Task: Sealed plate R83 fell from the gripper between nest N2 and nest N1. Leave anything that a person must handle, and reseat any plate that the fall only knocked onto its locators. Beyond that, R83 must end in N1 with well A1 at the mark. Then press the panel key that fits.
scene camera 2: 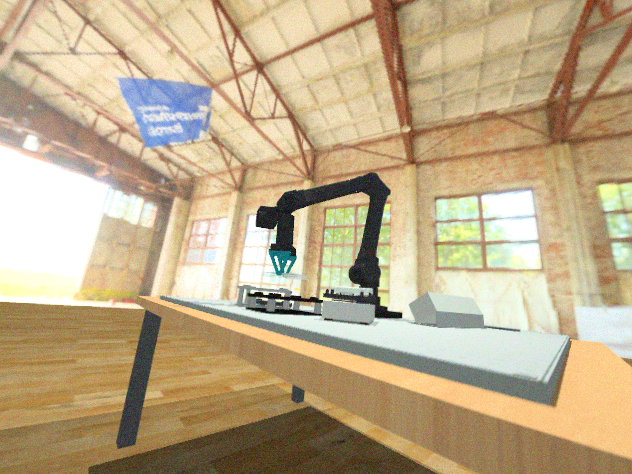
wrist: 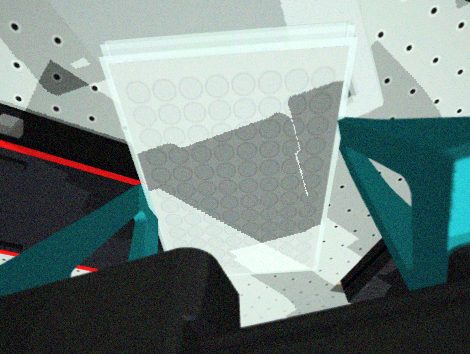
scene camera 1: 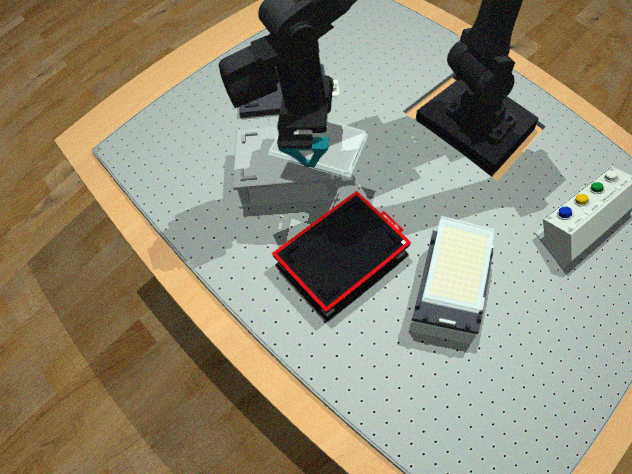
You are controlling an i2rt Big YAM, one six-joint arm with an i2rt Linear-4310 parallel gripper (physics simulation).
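Places are measured from the arm's base along level axes (x ahead, y left, z up), in metres.
Where they show: gripper, between the fingertips: (scene camera 2: 282, 276) (wrist: 237, 164) (scene camera 1: 312, 142); arm's base, origin of its link: (scene camera 1: 481, 118).
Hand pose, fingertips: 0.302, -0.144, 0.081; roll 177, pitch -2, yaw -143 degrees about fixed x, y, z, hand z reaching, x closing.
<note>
Things, the pixels of their top centre, and the offset from my fingertips, as dx, dy, dz. "*": a spot on its surface instead.
- clear sealed plate R83, centre of its top: (wrist: 239, 196) (scene camera 1: 318, 139) (scene camera 2: 285, 273) -0.003, +0.009, +0.011
- thin jagged white line, a spot on its surface: (wrist: 299, 158) * -0.021, -0.016, +0.010
- black plate with a red rim, centre of its top: (wrist: 83, 230) (scene camera 1: 342, 246) (scene camera 2: 286, 294) +0.083, +0.127, -0.056
- cream-coloured plate, centre of its top: (scene camera 1: 461, 260) (scene camera 2: 353, 285) +0.007, +0.283, -0.021
- grey panel box, centre of its top: (scene camera 1: 601, 197) (scene camera 2: 446, 295) -0.257, +0.423, -0.019
- wooden rim, a spot on its surface: (scene camera 1: 234, 339) * +0.281, +0.088, -0.115
My gripper (scene camera 1: 309, 153) (scene camera 2: 283, 266) (wrist: 237, 164) has teal fingers and is shut on the long sides of the clear sealed plate R83 (scene camera 1: 344, 150) (wrist: 223, 116). It holds the plate level in the air, above the right part of a grey nest (scene camera 1: 252, 164) with white corner locators. In the wrist view the plate's rows of round wells show through the seal. A thin jagged white line (wrist: 299, 158) runs down the seal near its right side. A black plate with a red rim (scene camera 1: 342, 244) (wrist: 96, 171) lies on a dark nest just in front.
A cream-coloured plate (scene camera 1: 459, 268) sits in a grey nest (scene camera 1: 446, 325) at the right. The arm's black base (scene camera 1: 479, 127) stands at the back right. A grey panel box (scene camera 2: 446, 310) (scene camera 1: 549, 230) is at the far right edge. The perforated board ends at a wooden rim (scene camera 1: 234, 339).
</note>
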